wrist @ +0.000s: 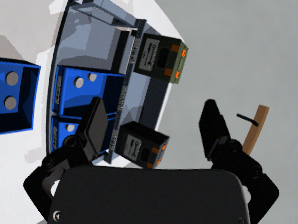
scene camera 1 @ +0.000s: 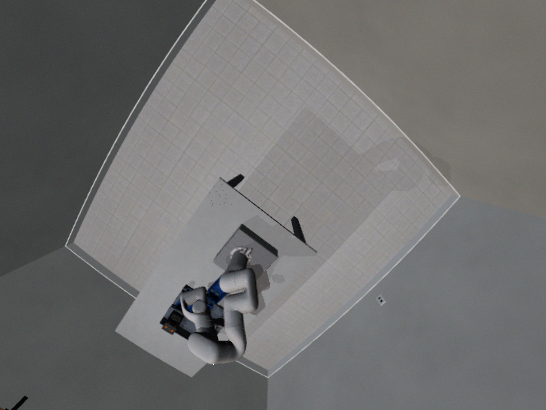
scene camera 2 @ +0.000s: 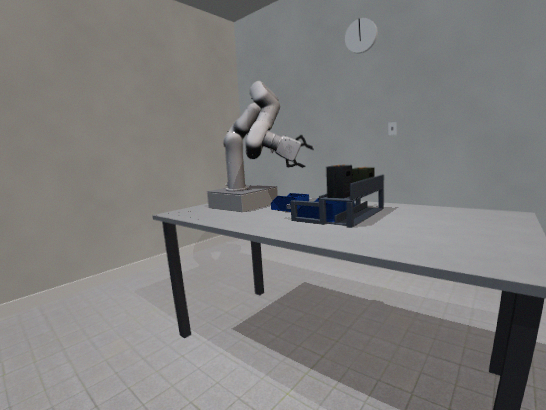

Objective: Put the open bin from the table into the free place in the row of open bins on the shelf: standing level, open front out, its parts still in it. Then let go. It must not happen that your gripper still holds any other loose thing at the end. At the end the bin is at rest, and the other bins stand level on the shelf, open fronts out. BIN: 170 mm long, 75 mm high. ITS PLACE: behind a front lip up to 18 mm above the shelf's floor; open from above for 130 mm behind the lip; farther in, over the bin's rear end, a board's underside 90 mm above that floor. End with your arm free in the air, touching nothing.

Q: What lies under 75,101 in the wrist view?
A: A blue open bin.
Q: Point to a blue open bin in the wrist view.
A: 58,132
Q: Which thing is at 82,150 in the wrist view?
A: My gripper.
